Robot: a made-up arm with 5 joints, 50 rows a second.
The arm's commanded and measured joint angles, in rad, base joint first. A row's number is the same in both.
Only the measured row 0 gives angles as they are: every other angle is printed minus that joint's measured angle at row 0.
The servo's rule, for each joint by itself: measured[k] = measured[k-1] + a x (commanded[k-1-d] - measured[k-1]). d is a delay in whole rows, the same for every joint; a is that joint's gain. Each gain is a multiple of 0.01, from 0.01 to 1. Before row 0 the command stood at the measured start. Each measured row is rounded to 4 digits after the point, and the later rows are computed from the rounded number. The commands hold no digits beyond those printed.
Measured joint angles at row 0:
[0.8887 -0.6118 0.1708 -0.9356 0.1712]
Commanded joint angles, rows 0 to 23:
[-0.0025 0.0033 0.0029 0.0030 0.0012]
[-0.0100 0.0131 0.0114 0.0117 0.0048]
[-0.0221 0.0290 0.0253 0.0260 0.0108]
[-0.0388 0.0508 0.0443 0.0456 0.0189]
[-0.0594 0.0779 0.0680 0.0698 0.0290]
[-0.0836 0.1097 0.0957 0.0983 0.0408]
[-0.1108 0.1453 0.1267 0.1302 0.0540]
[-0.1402 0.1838 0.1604 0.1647 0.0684]
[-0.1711 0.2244 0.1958 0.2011 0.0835]
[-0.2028 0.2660 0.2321 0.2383 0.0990]
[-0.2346 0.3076 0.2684 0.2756 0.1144]
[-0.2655 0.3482 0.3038 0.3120 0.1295]
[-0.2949 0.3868 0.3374 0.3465 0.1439]
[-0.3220 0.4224 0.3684 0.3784 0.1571]
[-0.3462 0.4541 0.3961 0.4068 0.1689]
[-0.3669 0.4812 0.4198 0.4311 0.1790]
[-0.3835 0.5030 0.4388 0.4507 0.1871]
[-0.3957 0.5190 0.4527 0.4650 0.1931]
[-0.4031 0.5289 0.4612 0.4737 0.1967]
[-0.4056 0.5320 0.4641 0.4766 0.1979]
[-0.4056 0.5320 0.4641 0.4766 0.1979]
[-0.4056 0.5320 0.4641 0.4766 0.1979]
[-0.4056 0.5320 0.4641 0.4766 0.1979]
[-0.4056 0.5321 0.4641 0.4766 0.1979]
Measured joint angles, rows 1 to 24:
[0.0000 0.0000 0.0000 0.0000 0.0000]
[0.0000 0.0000 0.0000 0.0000 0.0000]
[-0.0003 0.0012 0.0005 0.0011 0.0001]
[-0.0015 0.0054 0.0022 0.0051 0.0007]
[-0.0040 0.0137 0.0059 0.0130 0.0019]
[-0.0082 0.0267 0.0120 0.0254 0.0039]
[-0.0143 0.0446 0.0210 0.0423 0.0069]
[-0.0226 0.0674 0.0330 0.0636 0.0110]
[-0.0332 0.0947 0.0480 0.0889 0.0162]
[-0.0460 0.1259 0.0660 0.1177 0.0225]
[-0.0610 0.1604 0.0868 0.1494 0.0298]
[-0.0780 0.1974 0.1100 0.1832 0.0381]
[-0.0968 0.2360 0.1353 0.2183 0.0473]
[-0.1170 0.2753 0.1623 0.2539 0.0572]
[-0.1383 0.3143 0.1903 0.2891 0.0676]
[-0.1603 0.3521 0.2188 0.3230 0.0783]
[-0.1826 0.3878 0.2472 0.3548 0.0892]
[-0.2047 0.4205 0.2748 0.3838 0.1000]
[-0.2262 0.4494 0.3010 0.4092 0.1105]
[-0.2465 0.4738 0.3253 0.4304 0.1204]
[-0.2653 0.4931 0.3470 0.4469 0.1296]
[-0.2821 0.5067 0.3657 0.4582 0.1378]
[-0.2969 0.5156 0.3814 0.4652 0.1450]
[-0.3099 0.5213 0.3946 0.4695 0.1513]
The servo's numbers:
d 2
a 0.12 0.35 0.16 0.38 0.12

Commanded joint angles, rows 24 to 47:
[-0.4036 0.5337 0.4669 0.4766 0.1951]
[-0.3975 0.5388 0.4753 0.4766 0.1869]
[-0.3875 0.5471 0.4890 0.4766 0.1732]
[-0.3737 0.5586 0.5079 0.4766 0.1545]
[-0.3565 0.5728 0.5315 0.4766 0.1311]
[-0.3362 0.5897 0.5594 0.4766 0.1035]
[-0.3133 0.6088 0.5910 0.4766 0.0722]
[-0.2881 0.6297 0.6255 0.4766 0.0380]
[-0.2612 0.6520 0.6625 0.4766 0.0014]
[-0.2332 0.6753 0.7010 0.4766 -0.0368]
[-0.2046 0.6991 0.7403 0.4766 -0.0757]
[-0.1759 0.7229 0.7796 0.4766 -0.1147]
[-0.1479 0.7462 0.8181 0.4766 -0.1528]
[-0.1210 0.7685 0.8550 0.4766 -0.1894]
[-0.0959 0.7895 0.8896 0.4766 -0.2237]
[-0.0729 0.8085 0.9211 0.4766 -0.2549]
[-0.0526 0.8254 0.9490 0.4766 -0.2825]
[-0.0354 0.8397 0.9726 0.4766 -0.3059]
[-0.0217 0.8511 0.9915 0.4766 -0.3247]
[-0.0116 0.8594 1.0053 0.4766 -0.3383]
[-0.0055 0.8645 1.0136 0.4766 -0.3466]
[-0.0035 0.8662 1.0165 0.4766 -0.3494]
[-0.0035 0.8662 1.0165 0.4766 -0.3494]
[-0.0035 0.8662 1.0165 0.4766 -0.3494]
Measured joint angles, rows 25 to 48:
[-0.3214 0.5250 0.4057 0.4722 0.1569]
[-0.3315 0.5275 0.4150 0.4739 0.1618]
[-0.3402 0.5297 0.4233 0.4749 0.1658]
[-0.3471 0.5329 0.4316 0.4755 0.1683]
[-0.3519 0.5379 0.4408 0.4759 0.1689]
[-0.3545 0.5451 0.4515 0.4762 0.1672]
[-0.3547 0.5548 0.4643 0.4764 0.1629]
[-0.3525 0.5670 0.4795 0.4765 0.1558]
[-0.3478 0.5816 0.4973 0.4765 0.1458]
[-0.3406 0.5984 0.5178 0.4765 0.1329]
[-0.3311 0.6172 0.5410 0.4765 0.1171]
[-0.3194 0.6375 0.5666 0.4765 0.0986]
[-0.3056 0.6591 0.5944 0.4765 0.0777]
[-0.2900 0.6814 0.6240 0.4765 0.0546]
[-0.2729 0.7041 0.6551 0.4765 0.0297]
[-0.2547 0.7266 0.6871 0.4765 0.0034]
[-0.2356 0.7486 0.7195 0.4765 -0.0239]
[-0.2161 0.7696 0.7518 0.4765 -0.0516]
[-0.1965 0.7891 0.7834 0.4765 -0.0793]
[-0.1772 0.8068 0.8137 0.4765 -0.1065]
[-0.1585 0.8223 0.8421 0.4765 -0.1327]
[-0.1409 0.8353 0.8682 0.4765 -0.1574]
[-0.1247 0.8455 0.8915 0.4765 -0.1801]
[-0.1102 0.8527 0.9115 0.4765 -0.2004]

